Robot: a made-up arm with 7 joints.
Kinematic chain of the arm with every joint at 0, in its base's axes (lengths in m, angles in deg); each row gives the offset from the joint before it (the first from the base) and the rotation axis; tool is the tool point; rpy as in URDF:
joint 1: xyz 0 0 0.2 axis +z
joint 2: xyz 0 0 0 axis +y
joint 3: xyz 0 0 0.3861 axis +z
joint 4: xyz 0.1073 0 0 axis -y
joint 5: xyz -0.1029 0 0.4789 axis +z
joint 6: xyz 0 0 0 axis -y
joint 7: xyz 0.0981 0 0 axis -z
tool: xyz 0 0 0 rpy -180 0 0
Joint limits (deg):
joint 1: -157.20..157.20
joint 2: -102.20..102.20
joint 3: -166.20..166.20
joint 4: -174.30..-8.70
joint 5: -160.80..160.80
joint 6: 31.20..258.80
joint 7: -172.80..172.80
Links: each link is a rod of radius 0.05 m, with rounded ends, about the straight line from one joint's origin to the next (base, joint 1, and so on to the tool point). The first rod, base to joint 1, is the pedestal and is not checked.
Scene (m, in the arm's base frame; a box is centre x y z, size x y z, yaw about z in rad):
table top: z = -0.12
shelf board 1: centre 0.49 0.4 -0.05 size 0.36 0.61 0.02 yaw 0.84
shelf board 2: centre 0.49 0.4 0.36 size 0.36 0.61 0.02 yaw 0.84
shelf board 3: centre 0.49 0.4 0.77 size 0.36 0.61 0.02 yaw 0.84
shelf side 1: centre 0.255 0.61 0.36 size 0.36 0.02 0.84 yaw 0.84
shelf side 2: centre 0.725 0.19 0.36 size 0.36 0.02 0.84 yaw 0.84
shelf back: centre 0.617 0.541 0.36 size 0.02 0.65 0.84 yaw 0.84
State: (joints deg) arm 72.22 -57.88 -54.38 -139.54 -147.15 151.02 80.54
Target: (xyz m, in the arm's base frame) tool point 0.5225 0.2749 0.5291
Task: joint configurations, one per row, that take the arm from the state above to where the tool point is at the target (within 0.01 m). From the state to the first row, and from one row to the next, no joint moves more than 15 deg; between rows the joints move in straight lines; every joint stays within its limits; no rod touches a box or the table.
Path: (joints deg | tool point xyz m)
1: 77.04 -44.35 -54.90 -130.43 -146.02 144.78 80.54 | 0.4494 0.1029 0.4897
2: 81.86 -30.82 -55.43 -121.31 -144.89 138.53 80.54 | 0.4957 0.1793 0.5108
3: 86.67 -17.28 -55.95 -112.20 -143.76 132.29 80.54 | 0.5225 0.2749 0.5291

